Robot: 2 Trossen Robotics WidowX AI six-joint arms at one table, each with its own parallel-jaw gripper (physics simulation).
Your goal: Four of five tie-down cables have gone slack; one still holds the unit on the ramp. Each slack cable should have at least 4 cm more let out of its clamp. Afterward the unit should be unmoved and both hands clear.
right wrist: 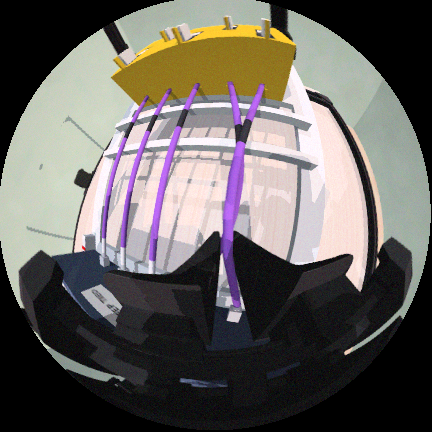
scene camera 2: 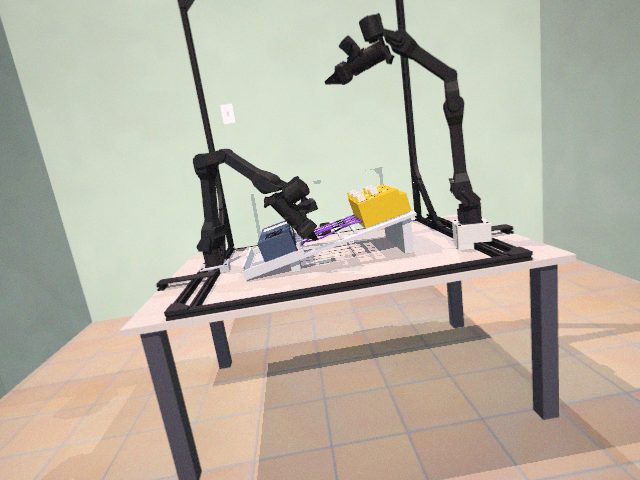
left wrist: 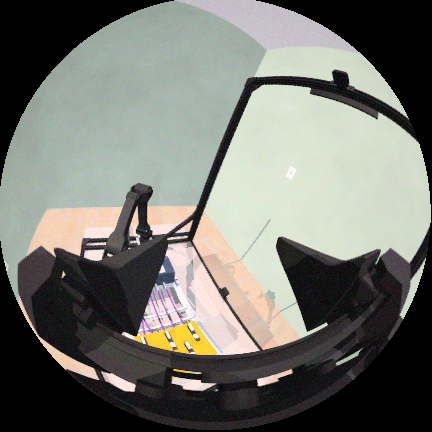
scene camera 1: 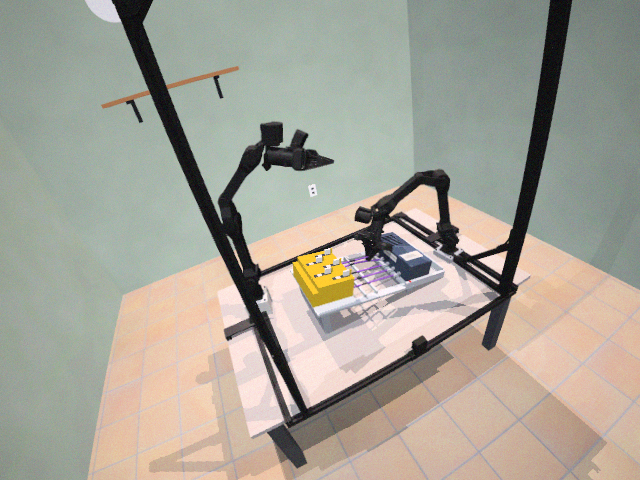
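Note:
A dark blue unit [scene camera 1: 415,267] [scene camera 2: 278,249] [left wrist: 168,270] [right wrist: 80,267] rests low on the tilted white ramp [scene camera 1: 330,307]. The yellow clamp block [scene camera 1: 333,293] [scene camera 2: 385,209] [right wrist: 210,67], with white levers on top, stands at the ramp's high end. Five purple cables [left wrist: 157,302] [right wrist: 162,187] run between them. My right gripper [scene camera 1: 370,257] [scene camera 2: 313,237] [right wrist: 224,235] is shut on the two rightmost cables of the right wrist view, which come together near their unit ends. My left gripper [scene camera 1: 332,161] [scene camera 2: 326,81] [left wrist: 223,242] is open and empty, high above the block.
White crossbars [right wrist: 240,150] span the ramp under the cables. Black frame rails [scene camera 1: 361,384] [scene camera 2: 330,286] edge the table, with tall black posts [scene camera 1: 535,144] at its corners. A small black box [scene camera 1: 419,345] sits on one rail.

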